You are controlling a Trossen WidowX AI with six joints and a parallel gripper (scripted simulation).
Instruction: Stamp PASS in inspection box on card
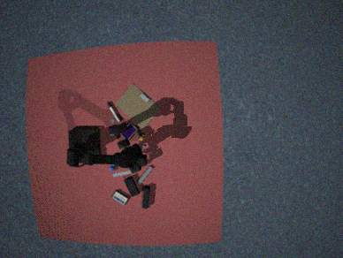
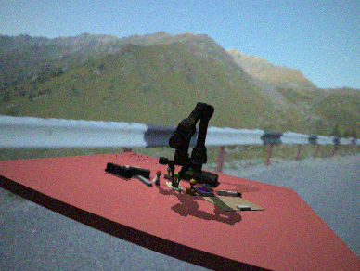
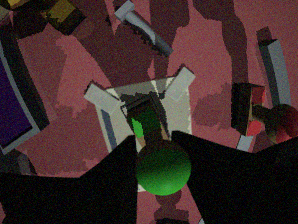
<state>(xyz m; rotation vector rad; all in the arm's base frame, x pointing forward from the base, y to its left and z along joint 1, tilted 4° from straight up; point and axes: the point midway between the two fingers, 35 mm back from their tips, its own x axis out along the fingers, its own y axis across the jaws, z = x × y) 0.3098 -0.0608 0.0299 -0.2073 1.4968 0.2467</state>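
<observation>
The green-knobbed PASS stamp is right at my gripper tip. The rest, counted from my gripper tip: white inspection card (2 cm below, 2 cm behind); then yellow-knobbed stamp (8 cm to the left, 7 cm ahead); then red-knobbed stamp (8 cm to the right, 3 cm ahead).
</observation>
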